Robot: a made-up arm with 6 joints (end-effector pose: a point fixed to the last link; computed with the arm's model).
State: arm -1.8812 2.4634 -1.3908 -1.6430 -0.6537 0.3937
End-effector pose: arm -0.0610 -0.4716 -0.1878 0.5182 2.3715 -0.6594
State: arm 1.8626 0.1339 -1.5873 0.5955 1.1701 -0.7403
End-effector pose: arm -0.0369 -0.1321 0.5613 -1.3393 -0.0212 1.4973
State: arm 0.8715 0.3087 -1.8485 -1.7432 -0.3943 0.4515
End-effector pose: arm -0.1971 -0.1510 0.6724 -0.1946 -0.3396 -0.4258
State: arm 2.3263 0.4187 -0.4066 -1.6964 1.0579 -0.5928
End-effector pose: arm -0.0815 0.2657 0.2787 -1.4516 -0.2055 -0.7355
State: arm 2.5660 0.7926 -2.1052 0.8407 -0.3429 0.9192
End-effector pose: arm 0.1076 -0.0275 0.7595 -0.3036 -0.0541 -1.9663
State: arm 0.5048 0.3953 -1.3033 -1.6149 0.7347 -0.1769
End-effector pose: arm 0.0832 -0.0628 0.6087 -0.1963 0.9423 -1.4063
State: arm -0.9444 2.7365 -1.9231 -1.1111 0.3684 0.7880
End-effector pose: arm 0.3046 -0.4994 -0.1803 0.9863 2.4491 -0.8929
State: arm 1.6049 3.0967 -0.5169 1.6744 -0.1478 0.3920
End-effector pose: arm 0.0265 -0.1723 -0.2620 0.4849 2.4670 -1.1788
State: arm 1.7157 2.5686 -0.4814 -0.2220 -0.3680 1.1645
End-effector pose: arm -0.0197 0.0575 -0.3099 1.1247 -2.8323 0.0749
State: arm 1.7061 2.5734 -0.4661 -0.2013 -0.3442 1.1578
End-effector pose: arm -0.0158 0.0456 -0.3079 1.0937 -2.8438 0.1416
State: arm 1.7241 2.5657 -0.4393 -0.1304 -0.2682 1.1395
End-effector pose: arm -0.0090 0.0263 -0.3021 1.0569 -2.8647 0.2932
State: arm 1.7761 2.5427 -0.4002 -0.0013 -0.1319 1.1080
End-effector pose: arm 0.0001 -0.0008 -0.2897 1.0015 -2.8798 0.5386
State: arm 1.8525 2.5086 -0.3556 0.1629 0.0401 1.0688
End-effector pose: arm 0.0077 -0.0300 -0.2706 0.9168 -2.8664 0.8235
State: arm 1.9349 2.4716 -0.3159 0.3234 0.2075 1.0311
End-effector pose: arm 0.0105 -0.0539 -0.2500 0.8169 -2.8243 1.0685
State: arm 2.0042 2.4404 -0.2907 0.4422 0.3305 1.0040
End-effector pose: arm 0.0093 -0.0672 -0.2351 0.7407 -2.7801 1.2194
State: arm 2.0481 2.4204 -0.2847 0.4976 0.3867 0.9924
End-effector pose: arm 0.0069 -0.0692 -0.2299 0.7207 -2.7614 1.2680
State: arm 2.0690 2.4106 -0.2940 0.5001 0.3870 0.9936
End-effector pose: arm 0.0048 -0.0628 -0.2328 0.7511 -2.7700 1.2437
